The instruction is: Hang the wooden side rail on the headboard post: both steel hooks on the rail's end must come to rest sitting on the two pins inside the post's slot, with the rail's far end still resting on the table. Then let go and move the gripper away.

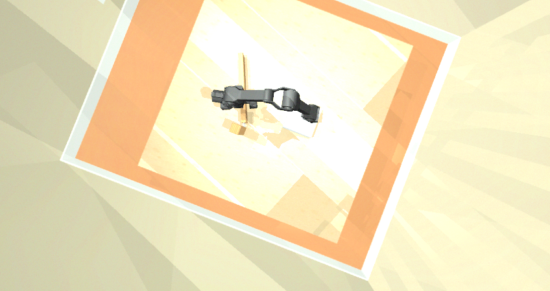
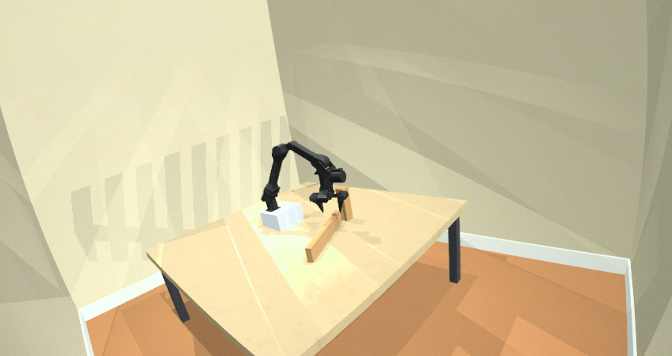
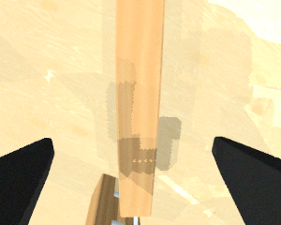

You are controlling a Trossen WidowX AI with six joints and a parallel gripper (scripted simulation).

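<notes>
Now: gripper tip 13 cm to the right of the headboard post, 2 cm past it and 2 cm above it.
</notes>
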